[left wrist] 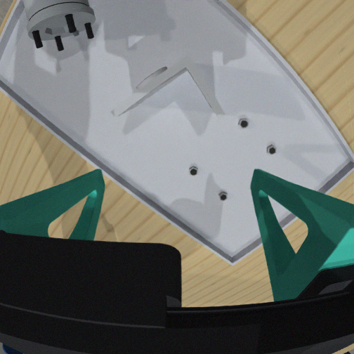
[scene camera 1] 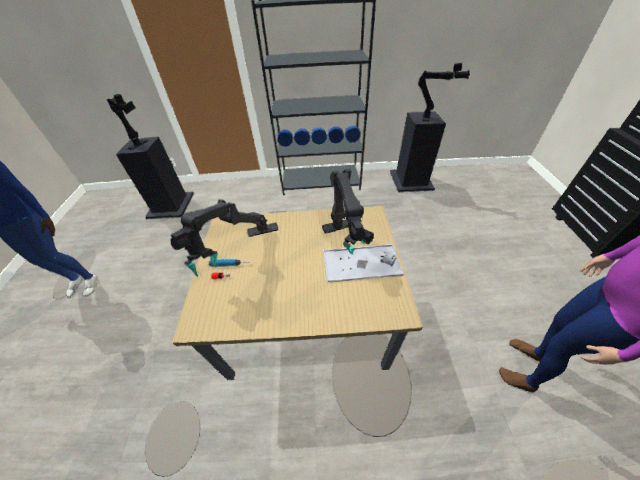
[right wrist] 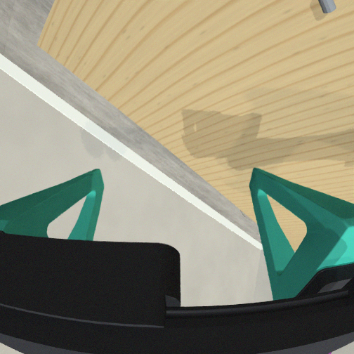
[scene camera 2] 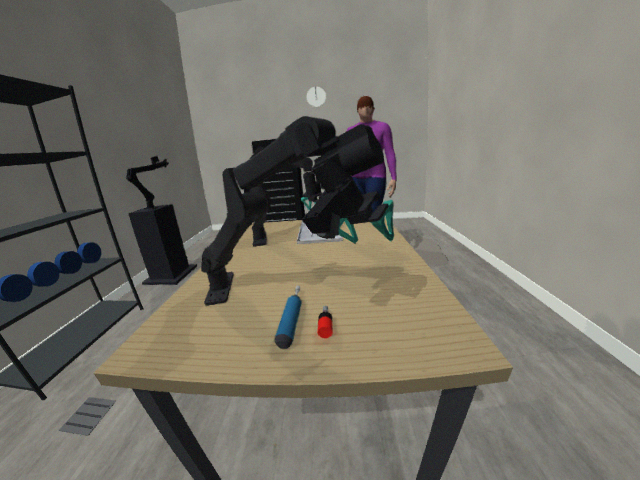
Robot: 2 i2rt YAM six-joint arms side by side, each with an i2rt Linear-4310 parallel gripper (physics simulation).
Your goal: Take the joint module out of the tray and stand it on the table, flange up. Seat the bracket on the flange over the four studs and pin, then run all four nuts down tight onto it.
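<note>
The grey joint module [scene camera 1: 387, 258] [left wrist: 55, 15] lies at the right end of the tray [scene camera 1: 336, 273] [scene camera 2: 310, 238] [left wrist: 150, 150]; its flange with black studs shows at the left wrist view's top left. The angled grey bracket [scene camera 1: 362, 263] [left wrist: 201, 90] lies mid-tray. Four loose nuts, one of them a dark-centred nut [left wrist: 243, 123], lie at the tray's other end. My left gripper [scene camera 1: 357, 245] [left wrist: 177, 177] is open and empty above the tray's back edge, near the nuts. My right gripper [scene camera 1: 203, 268] [scene camera 2: 373, 239] [right wrist: 176, 176] is open and empty, raised near the table's left edge.
A blue screwdriver [scene camera 1: 225, 262] [scene camera 2: 289, 317] and a short red driver [scene camera 1: 217, 275] [scene camera 2: 325, 325] lie on the table [scene camera 1: 310, 310] [scene camera 2: 387, 351] beside the right gripper. A person in purple [scene camera 1: 622, 294] [scene camera 2: 382, 136] stands beyond the tray end.
</note>
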